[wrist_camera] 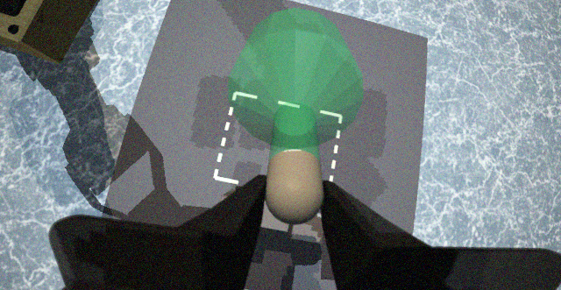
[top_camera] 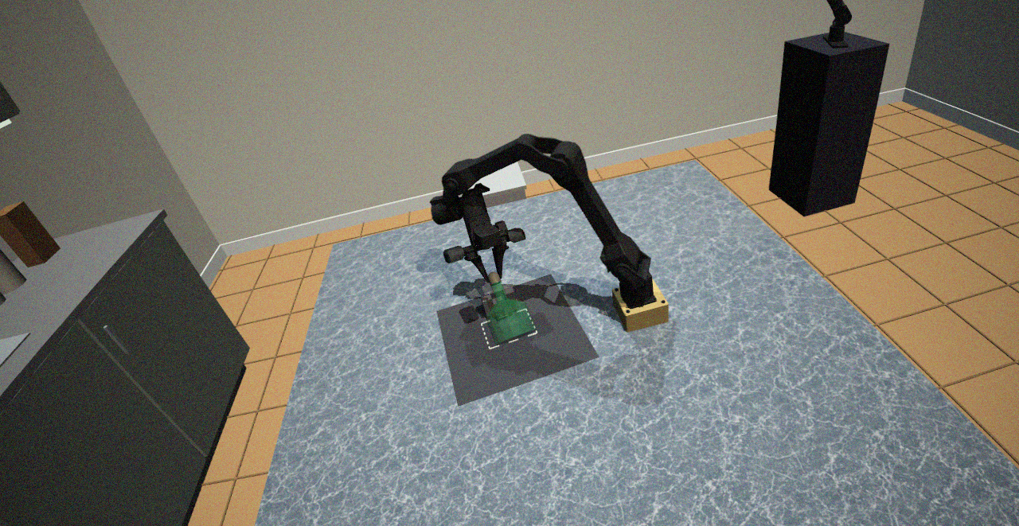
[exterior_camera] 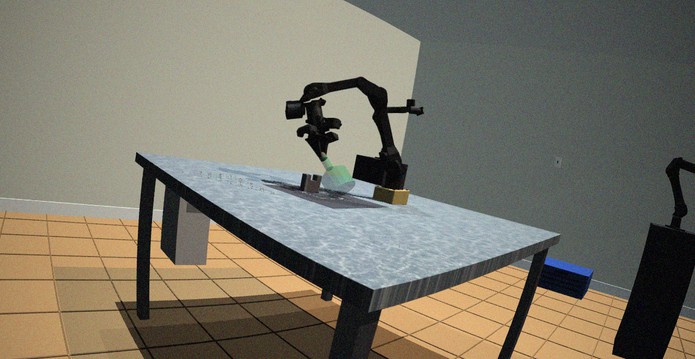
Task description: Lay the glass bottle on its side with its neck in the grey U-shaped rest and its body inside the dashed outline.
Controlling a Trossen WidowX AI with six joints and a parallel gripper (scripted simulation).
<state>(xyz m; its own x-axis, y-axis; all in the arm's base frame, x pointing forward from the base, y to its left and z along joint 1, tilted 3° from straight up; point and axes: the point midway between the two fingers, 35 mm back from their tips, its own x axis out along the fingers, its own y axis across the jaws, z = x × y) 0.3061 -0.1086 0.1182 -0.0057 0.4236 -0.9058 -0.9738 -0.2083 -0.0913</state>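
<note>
Now: gripper tip 130 mm above the dark mat, 50 mm to the right of it and 10 mm past it. The rest, counted from my gripper tip: green glass bottle: 40 mm to the left, 30 mm below, 10 mm behind.
</note>
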